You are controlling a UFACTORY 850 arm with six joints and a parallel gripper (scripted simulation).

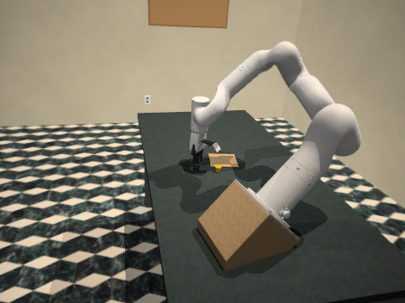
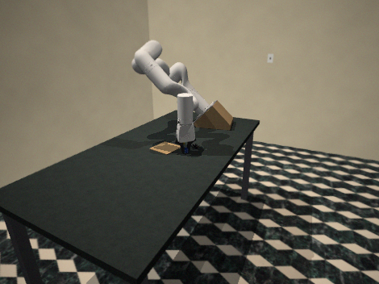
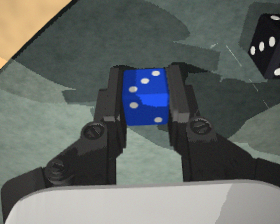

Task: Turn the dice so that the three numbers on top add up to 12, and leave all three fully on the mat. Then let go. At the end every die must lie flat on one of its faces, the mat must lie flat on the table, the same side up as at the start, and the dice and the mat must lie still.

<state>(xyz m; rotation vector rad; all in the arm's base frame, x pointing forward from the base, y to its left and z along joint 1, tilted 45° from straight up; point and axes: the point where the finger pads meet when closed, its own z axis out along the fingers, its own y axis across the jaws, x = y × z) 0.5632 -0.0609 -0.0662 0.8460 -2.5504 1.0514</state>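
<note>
My gripper is now 1 cm above the blue die. Round my hand: tan mat (13 cm to the right, 3 cm behind, 2 cm below); then black die (7 cm behind, 4 cm to the left, 1 cm below); then yellow die (12 cm behind, 6 cm to the right, 1 cm below).
</note>
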